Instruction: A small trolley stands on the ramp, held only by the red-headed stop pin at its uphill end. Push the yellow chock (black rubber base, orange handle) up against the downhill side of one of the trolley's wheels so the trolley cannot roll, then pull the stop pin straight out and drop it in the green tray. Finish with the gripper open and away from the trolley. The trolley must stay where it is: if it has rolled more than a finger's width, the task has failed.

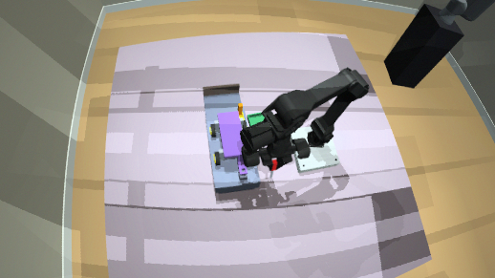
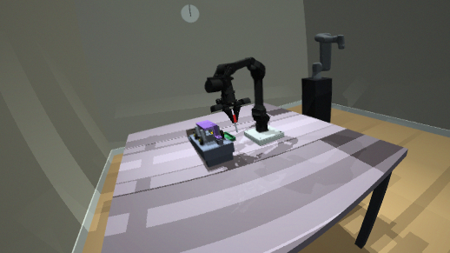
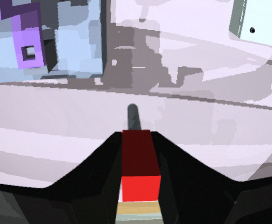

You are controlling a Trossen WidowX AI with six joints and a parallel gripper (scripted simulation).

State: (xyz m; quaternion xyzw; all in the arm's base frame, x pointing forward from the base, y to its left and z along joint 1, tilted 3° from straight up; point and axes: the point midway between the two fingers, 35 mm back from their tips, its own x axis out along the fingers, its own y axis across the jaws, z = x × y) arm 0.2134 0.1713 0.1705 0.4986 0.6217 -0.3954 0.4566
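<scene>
My gripper tip is now 23 cm to the left of the green tray, 19 cm above it and 1 cm short of it. Also, from my gripper tip: yellow chock (23 cm to the right, 10 cm below, 10 cm ahead); then red-headed stop pin (right at my gripper tip); then purple trolley (13 cm ahead, 12 cm to the right, 7 cm below).
</scene>
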